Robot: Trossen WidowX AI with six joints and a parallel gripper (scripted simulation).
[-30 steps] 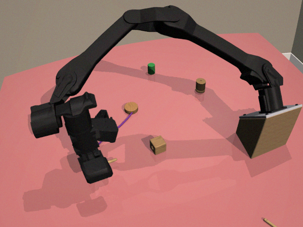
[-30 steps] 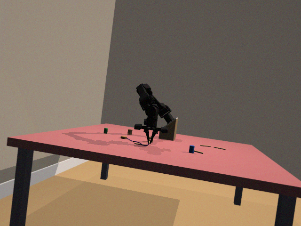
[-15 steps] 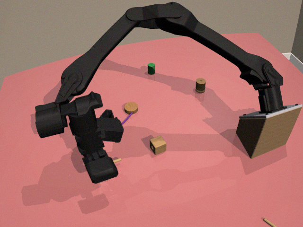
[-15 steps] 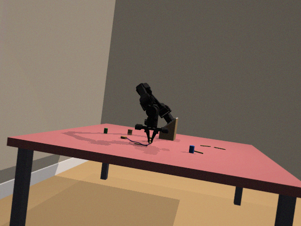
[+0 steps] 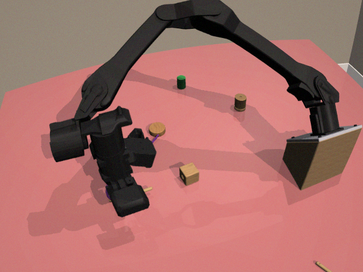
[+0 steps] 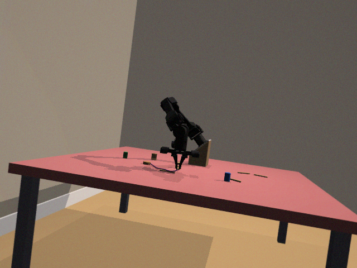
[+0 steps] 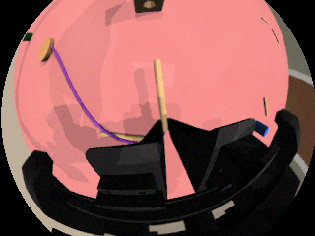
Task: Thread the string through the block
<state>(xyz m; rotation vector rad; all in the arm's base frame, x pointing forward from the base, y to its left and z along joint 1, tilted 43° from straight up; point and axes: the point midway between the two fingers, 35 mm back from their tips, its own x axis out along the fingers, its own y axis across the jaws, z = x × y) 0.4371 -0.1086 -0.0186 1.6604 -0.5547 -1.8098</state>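
The wooden block is 15 cm behind my gripper tip and 2 cm to the right of it. Round my gripper tip: brown cylinder: 35 cm behind, 21 cm to the right, 1 cm above; then blue cylinder: 24 cm to the left, 2 cm ahead, 1 cm above; then round wooden button: 19 cm to the right, 12 cm behind, 1 cm below.
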